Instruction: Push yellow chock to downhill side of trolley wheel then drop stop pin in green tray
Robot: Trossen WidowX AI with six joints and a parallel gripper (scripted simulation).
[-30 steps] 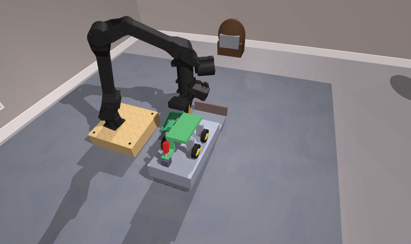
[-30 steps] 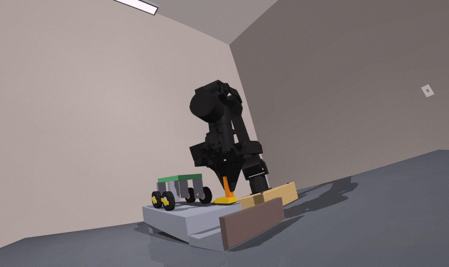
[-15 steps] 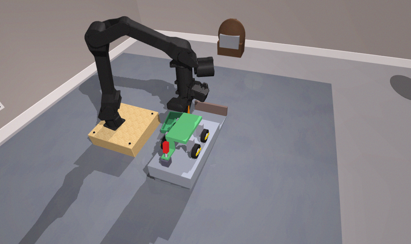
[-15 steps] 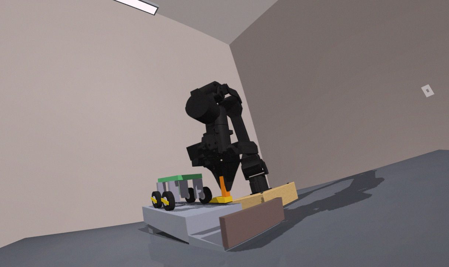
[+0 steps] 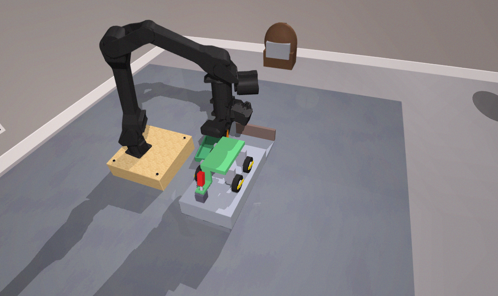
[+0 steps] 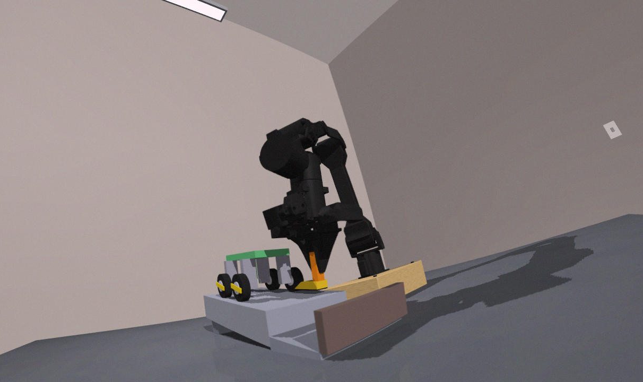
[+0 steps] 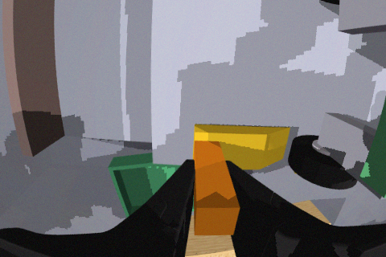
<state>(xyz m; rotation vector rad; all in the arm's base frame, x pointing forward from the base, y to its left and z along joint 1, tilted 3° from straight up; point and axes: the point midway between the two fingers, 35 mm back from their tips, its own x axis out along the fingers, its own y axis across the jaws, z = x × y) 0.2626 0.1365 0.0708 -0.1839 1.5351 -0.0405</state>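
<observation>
My gripper tip is 20 mm to the left of the yellow chock and 10 mm above it. Round my gripper tip: grey ramp: 60 mm ahead, 110 mm to the right, 50 mm below; then trolley: 60 mm ahead, 120 mm to the right, 20 mm above; then green tray: 80 mm behind, 10 mm to the left, 100 mm below.
</observation>
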